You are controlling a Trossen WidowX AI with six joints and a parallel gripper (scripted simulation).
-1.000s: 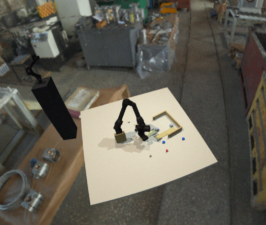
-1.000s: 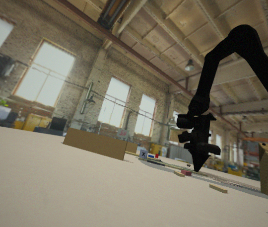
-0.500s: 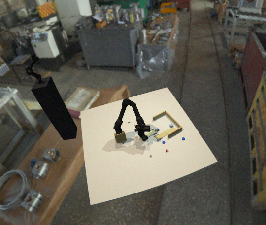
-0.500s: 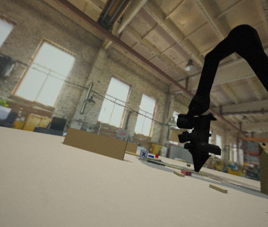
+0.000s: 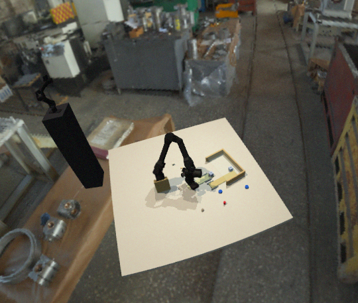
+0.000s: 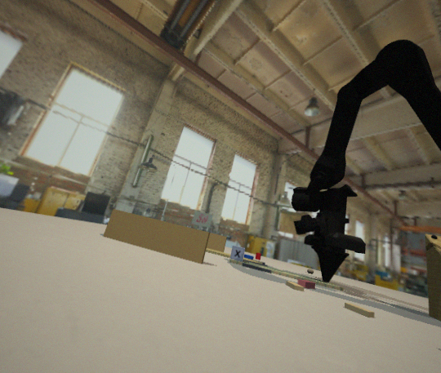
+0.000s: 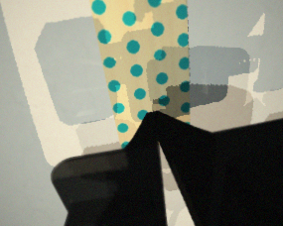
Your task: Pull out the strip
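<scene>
Now: gripper tip 90 mm short of the strip and 40 mm to the right of it. Also, from my gripper tip: grey piece 240 mm to the right, 50 mm ahead.
</scene>
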